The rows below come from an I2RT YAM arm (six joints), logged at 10 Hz.
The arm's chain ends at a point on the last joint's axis. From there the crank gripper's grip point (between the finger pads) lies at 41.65 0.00 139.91 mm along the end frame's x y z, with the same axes.
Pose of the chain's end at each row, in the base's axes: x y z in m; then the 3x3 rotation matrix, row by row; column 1 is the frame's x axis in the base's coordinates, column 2 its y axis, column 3 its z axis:
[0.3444 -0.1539 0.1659], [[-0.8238 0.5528 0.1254], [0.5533 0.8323 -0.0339], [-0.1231 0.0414 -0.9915]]
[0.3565 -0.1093 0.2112], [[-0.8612 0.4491 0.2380], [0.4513 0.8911 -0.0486], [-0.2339 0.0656 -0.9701]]
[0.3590 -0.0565 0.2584], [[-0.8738 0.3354 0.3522], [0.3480 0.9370 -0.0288], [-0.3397 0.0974 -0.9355]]
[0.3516 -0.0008 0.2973], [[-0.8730 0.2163 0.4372], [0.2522 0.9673 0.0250], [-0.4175 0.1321 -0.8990]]
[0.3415 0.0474 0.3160], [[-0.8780 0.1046 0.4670], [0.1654 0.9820 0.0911], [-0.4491 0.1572 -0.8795]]
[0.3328 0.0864 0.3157], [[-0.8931 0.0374 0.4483], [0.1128 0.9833 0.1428], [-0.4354 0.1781 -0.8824]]
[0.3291 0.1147 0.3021], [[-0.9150 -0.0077 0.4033], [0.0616 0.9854 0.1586], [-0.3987 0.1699 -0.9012]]
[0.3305 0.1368 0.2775], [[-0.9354 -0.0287 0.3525], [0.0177 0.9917 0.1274], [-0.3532 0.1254 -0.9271]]
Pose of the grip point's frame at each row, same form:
[0.3276 -0.1356 0.0221], [[-0.8238 0.5528 0.1254], [0.5533 0.8323 -0.0339], [-0.1231 0.0414 -0.9915]]
[0.3539 -0.0973 0.0657], [[-0.8612 0.4491 0.2380], [0.4513 0.8911 -0.0486], [-0.2339 0.0656 -0.9701]]
[0.3719 -0.0460 0.1134], [[-0.8738 0.3354 0.3522], [0.3480 0.9370 -0.0288], [-0.3397 0.0974 -0.9355]]
[0.3764 0.0132 0.1541], [[-0.8730 0.2163 0.4372], [0.2522 0.9673 0.0250], [-0.4175 0.1321 -0.8990]]
[0.3703 0.0670 0.1742], [[-0.8780 0.1046 0.4670], [0.1654 0.9820 0.0911], [-0.4491 0.1572 -0.8795]]
[0.3583 0.1111 0.1741], [[-0.8931 0.0374 0.4483], [0.1128 0.9833 0.1428], [-0.4354 0.1781 -0.8824]]
[0.3474 0.1395 0.1594], [[-0.9150 -0.0077 0.4033], [0.0616 0.9854 0.1586], [-0.3987 0.1699 -0.9012]]
[0.3409 0.1554 0.1331], [[-0.9354 -0.0287 0.3525], [0.0177 0.9917 0.1274], [-0.3532 0.1254 -0.9271]]

